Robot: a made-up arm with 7 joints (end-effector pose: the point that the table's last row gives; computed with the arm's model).
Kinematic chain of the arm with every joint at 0, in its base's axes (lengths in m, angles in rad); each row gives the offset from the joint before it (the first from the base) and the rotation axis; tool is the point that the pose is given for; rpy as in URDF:
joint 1: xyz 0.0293 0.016 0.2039 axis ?
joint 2: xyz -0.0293 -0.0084 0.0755 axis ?
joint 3: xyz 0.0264 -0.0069 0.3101 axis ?
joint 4: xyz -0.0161 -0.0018 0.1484 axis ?
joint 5: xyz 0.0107 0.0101 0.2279 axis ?
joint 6: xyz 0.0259 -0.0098 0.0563 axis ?
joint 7: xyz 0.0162 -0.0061 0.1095 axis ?
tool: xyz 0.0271 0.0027 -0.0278 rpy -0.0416 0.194 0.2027
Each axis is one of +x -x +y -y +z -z.
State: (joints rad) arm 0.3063 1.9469 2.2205 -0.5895 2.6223 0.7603 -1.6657
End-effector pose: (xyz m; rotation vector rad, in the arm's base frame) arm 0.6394 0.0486 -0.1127 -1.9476 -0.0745 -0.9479
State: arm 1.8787 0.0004 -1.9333 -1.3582 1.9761 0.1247 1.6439
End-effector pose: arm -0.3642 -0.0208 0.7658 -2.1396 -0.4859 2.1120
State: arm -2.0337 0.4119 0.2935 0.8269 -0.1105 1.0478 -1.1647
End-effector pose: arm -0.1257 0.4820 0.6845 0.7004 -2.5937 -1.2418
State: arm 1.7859 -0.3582 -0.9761 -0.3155 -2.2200 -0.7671 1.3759
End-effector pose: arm 0.0384 0.3719 1.0315 0.0789 -0.0640 0.3749
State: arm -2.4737 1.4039 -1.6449 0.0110 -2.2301 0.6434 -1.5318
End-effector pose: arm -0.5100 0.5483 0.4502 -1.1579 0.4775 1.2977
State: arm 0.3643 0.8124 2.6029 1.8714 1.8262 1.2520 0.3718
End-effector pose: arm 0.1085 -0.0790 0.7426 -0.9128 0.0985 0.2635
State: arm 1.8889 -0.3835 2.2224 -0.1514 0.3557 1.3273 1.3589
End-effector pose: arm 0.1366 0.3596 0.9553 -1.6227 0.5108 0.5460
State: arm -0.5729 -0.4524 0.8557 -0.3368 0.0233 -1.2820 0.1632
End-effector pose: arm -0.3991 -0.1417 0.9423 -0.0249 -1.7268 -0.5000
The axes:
joint 1: -z
joint 2: +y
joint 3: -z
joint 4: +y
joint 5: -z
joint 6: +y
joint 7: -z

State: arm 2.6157 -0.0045 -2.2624 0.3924 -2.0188 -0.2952 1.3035
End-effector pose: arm 0.1937 0.0249 1.0653 0.4366 0.4405 0.5549
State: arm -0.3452 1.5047 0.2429 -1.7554 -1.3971 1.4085 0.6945
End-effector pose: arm 0.3749 0.3137 0.5299 -1.7152 0.6157 0.6307
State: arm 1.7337 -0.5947 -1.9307 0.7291 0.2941 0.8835 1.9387
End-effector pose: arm 0.3489 0.3699 0.8061 -1.8217 0.8020 -2.0338
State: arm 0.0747 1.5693 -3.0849 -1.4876 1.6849 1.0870 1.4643
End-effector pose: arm 0.4438 0.0460 -0.0728 -0.1496 -2.4541 -1.4812
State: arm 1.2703 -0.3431 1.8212 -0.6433 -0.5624 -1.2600 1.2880
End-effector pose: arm 0.1586 0.3093 0.9715 1.4802 1.7012 1.8128
